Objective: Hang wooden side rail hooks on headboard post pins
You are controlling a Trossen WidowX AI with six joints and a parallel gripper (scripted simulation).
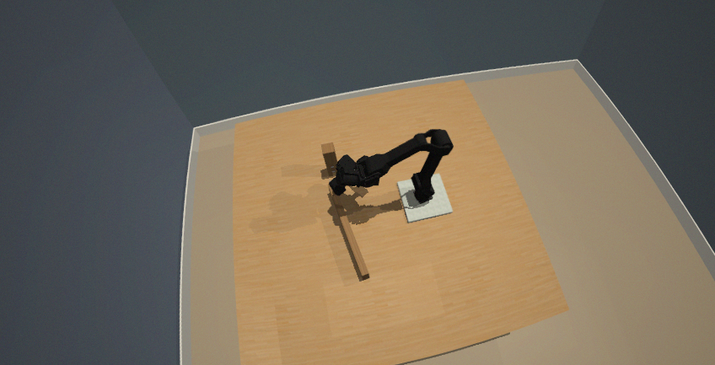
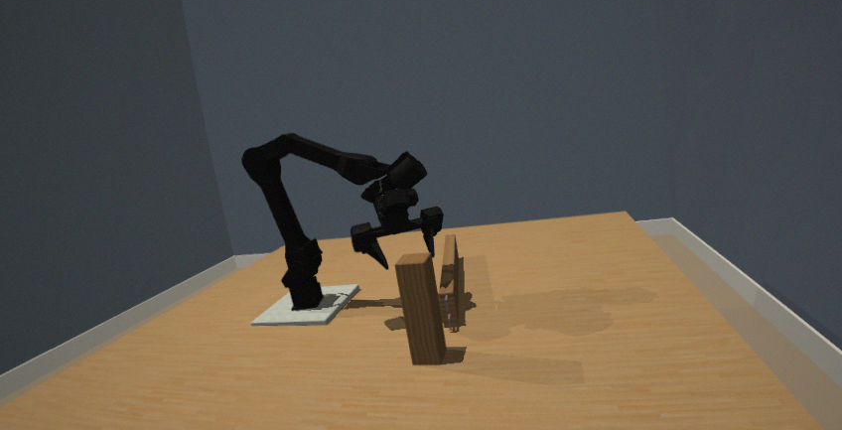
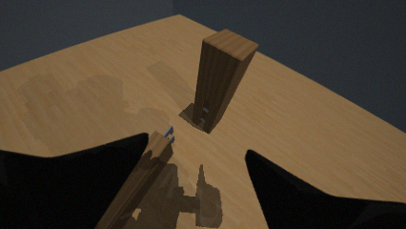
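Right now my gripper tip is 20 mm short of the wooden headboard post, 110 mm to the left of it and 60 mm above it.
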